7 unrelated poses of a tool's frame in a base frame.
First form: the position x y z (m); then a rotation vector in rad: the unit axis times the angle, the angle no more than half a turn.
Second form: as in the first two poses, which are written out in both.
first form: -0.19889 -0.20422 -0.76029 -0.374 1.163 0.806
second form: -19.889 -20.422 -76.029 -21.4 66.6 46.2
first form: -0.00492 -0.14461 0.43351 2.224 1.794 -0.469
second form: -0.492 -14.461 43.351 127.4 102.8 -26.9
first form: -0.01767 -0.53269 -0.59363 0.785 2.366 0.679
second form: -1.767 -53.269 -59.363 45.0 135.6 38.9
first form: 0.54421 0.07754 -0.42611 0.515 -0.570 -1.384
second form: 54.421 7.754 -42.611 29.5 -32.7 -79.3
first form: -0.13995 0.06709 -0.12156 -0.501 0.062 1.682
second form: -13.995 6.709 -12.156 -28.7 3.6 96.4
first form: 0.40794 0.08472 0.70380 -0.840 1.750 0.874
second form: 40.794 8.472 70.380 -48.1 100.3 50.1
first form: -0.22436 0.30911 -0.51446 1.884 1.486 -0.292
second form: -22.436 30.911 -51.446 107.9 85.1 -16.7
